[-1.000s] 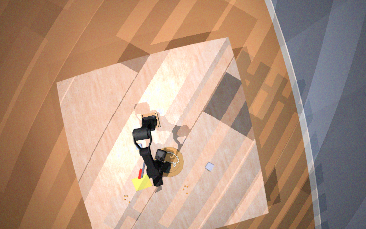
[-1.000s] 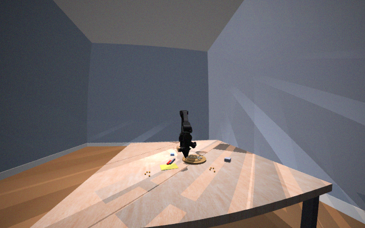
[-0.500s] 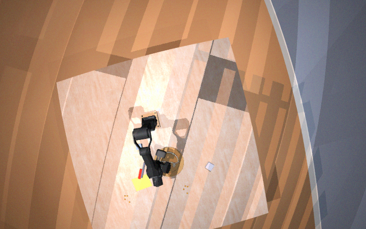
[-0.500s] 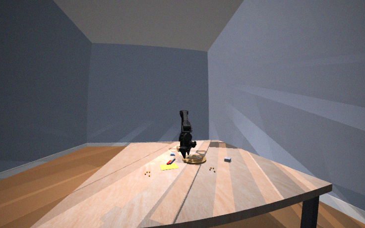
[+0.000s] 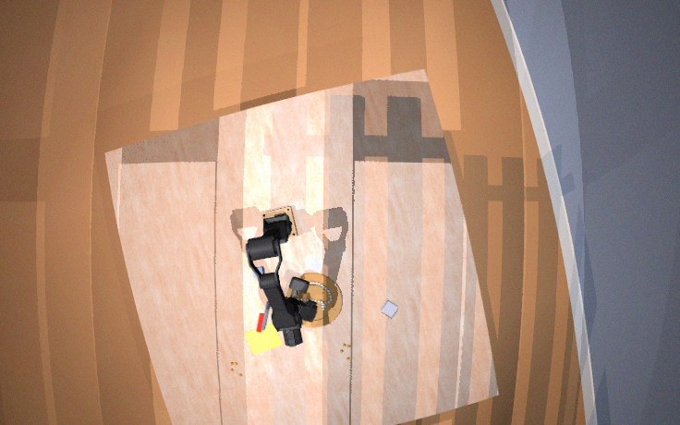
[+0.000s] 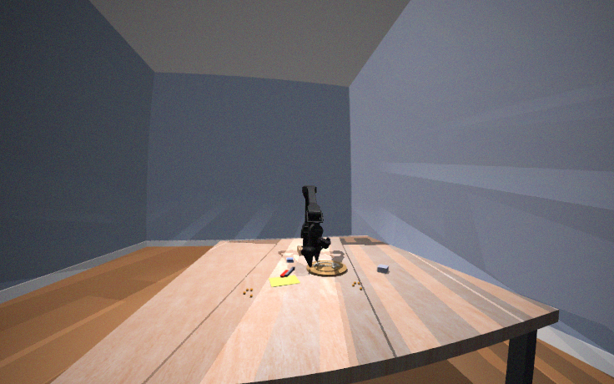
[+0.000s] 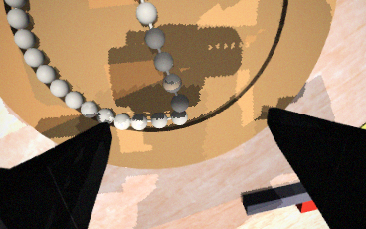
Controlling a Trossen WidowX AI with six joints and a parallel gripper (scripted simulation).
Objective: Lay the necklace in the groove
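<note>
Right now the round bead board is 30 mm ahead of my gripper tip, 60 mm to the left of it and 10 mm below it. The rest, counted from my gripper tip: blue block 140 mm behind, 90 mm to the right, 10 mm below; yellow note 90 mm ahead, 170 mm to the right, 20 mm below; red marker 20 mm ahead, 140 mm to the right, 20 mm below.
</note>
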